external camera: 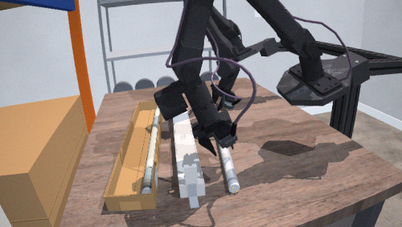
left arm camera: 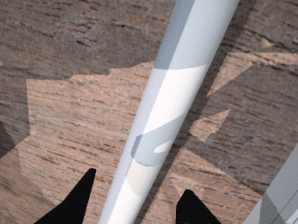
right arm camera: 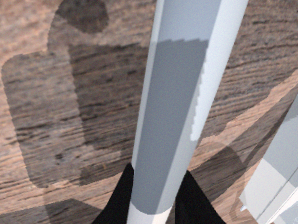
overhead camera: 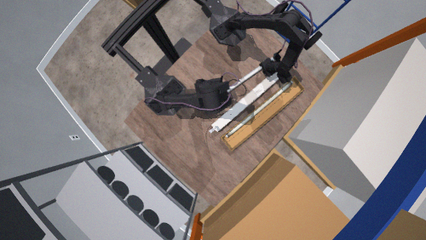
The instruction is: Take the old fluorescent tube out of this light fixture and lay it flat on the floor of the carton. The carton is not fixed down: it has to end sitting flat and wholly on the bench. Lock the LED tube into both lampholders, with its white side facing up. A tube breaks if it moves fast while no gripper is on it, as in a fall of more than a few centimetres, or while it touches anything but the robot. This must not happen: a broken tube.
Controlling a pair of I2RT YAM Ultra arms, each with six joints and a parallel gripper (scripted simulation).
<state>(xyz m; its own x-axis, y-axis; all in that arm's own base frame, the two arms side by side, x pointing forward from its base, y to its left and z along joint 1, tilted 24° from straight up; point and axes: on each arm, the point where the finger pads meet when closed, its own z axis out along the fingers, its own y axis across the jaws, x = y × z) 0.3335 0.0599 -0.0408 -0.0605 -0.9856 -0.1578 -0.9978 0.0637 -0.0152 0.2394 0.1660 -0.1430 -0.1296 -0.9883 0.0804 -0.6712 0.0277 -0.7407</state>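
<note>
My right gripper is now 50 mm short of the LED tube, 210 mm to the right of it and 10 mm above it. The rest, counted from my right hand: old fluorescent tube 270 mm ahead, 170 mm to the left; carton 310 mm ahead, 160 mm to the left; grey light fixture 170 mm ahead, 170 mm to the left, 30 mm above.
</note>
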